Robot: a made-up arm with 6 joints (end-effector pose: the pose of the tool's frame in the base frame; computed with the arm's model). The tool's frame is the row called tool.
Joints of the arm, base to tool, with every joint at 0 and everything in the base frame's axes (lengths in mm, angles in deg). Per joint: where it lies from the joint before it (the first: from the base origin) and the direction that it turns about. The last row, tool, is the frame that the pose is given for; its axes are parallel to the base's.
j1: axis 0 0 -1 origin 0 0 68.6
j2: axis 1 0 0 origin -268.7 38 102.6
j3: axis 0 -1 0 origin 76.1 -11.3 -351.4
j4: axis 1 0 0 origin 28.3 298 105.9
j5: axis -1 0 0 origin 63 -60.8 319.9
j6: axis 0 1 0 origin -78.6 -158.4 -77.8
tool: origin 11.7 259.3 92
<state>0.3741 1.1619 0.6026 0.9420 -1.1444 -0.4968</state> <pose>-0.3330 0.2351 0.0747 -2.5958 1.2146 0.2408</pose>
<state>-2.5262 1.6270 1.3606 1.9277 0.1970 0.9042</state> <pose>0.0080 -0.3594 0.2072 -2.0806 -1.2455 -0.8027</pose>
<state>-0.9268 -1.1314 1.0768 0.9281 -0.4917 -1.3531</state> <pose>-0.1821 -0.5246 0.0126 1.6671 -1.0240 1.3516</pose>
Working (the frame after each row of the table, in the pose's form):
after j1: 0.0000 0.0000 0.0686 0.0000 0.0000 0.9268
after j2: -0.1917 -0.1921 0.1712 -1.0458 -0.5226 0.8230
after j3: 0.1121 -0.3250 0.0319 -0.5218 -1.4182 1.3630
after j4: -0.0915 -0.2719 -0.2058 0.0943 -0.6466 1.8208
after j5: -0.1390 -0.3565 0.1114 0.4207 -0.1861 1.9453
after j6: 0.0174 -0.3352 0.0000 1.6671 -1.0240 1.3516

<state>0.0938 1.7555 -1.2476 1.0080 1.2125 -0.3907</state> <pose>0.0358 0.2875 0.3046 1.5018 0.3999 0.7629</pose>
Working (the frame after each row of the table, in the pose's form):
after j1: 0.0000 0.0000 0.0686 0.0000 0.0000 -0.0938
after j2: -0.2640 0.0630 0.1712 1.7541 -0.0823 -0.0684
after j3: -0.1556 0.4018 0.2246 1.5249 0.8169 1.0096
after j4: -0.0525 0.3305 0.5163 2.3449 1.4433 0.5874
after j5: 0.0873 0.3948 0.2225 1.3503 0.6912 1.0596
after j6: 0.0182 0.3730 0.0434 1.5018 0.3999 0.7629

